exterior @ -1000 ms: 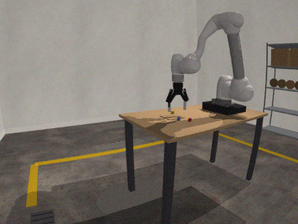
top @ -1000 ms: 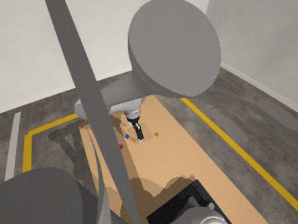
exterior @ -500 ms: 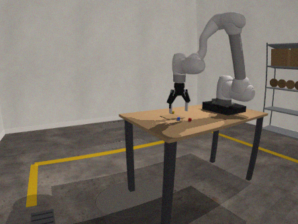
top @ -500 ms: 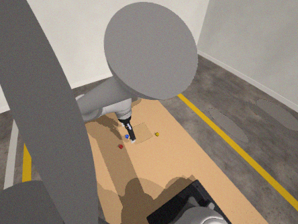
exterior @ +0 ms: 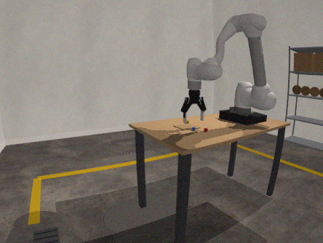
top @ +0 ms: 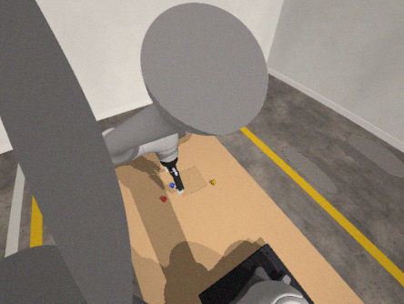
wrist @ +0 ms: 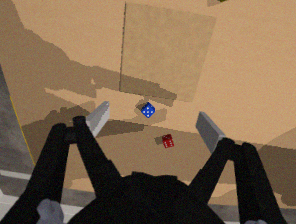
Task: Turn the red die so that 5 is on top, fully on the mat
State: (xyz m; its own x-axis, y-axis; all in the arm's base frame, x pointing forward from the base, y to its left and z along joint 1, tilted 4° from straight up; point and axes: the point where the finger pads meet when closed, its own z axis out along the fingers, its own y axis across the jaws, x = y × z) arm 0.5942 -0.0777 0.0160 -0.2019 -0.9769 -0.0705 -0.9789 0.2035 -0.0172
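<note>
My gripper is now 5 cm above the blue die, 1 cm to the right of it and 1 cm short of it. The rest, counted from my hand: red die (9 cm to the left, 5 cm below, 2 cm behind); tan mat (8 cm to the right, 6 cm below, 2 cm behind); yellow die (16 cm to the right, 12 cm behind, 5 cm below).
</note>
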